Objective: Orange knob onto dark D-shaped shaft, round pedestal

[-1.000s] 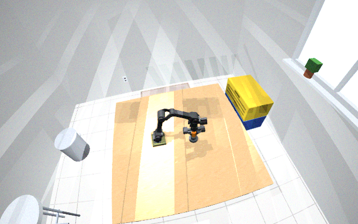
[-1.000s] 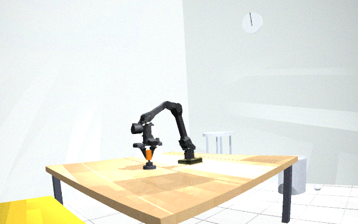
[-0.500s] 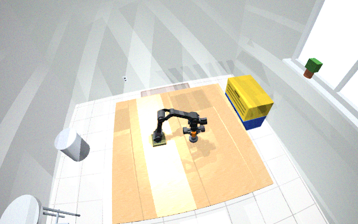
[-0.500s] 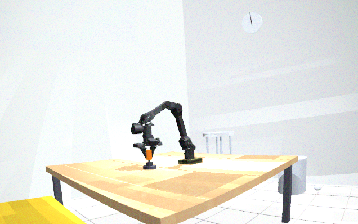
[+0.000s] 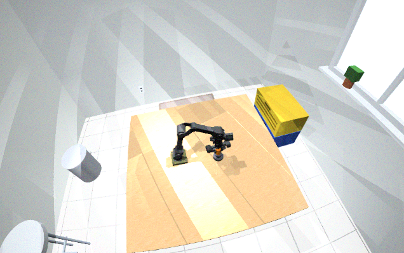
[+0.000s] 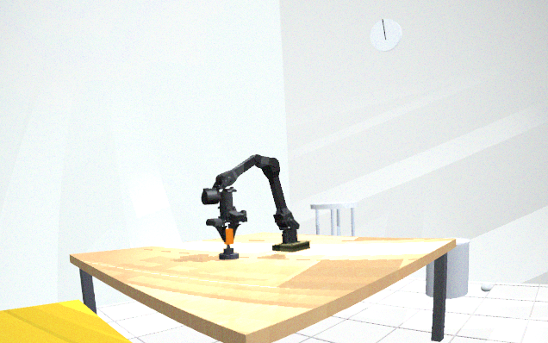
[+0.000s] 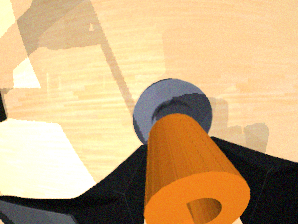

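My gripper tip is 4 cm above the dark shaft. Also, from my gripper tip: orange knob 2 cm above.
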